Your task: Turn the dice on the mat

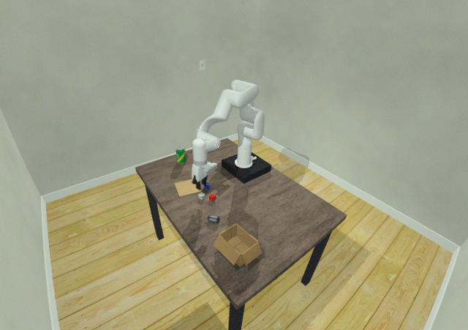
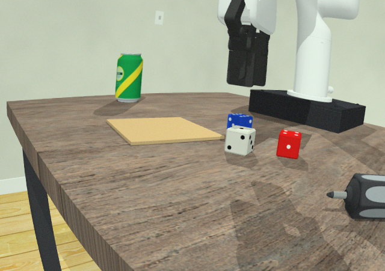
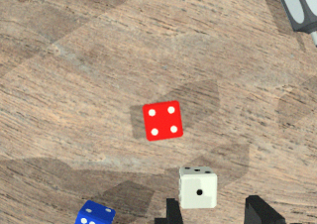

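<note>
Right now my hand is 90 mm above the white die. Also, from my hand: red die (50 mm behind, 40 mm to the left, 90 mm below); then blue die (60 mm behind, 80 mm to the right, 90 mm below); then tan mat (50 mm ahead, 130 mm to the right, 100 mm below).
</note>
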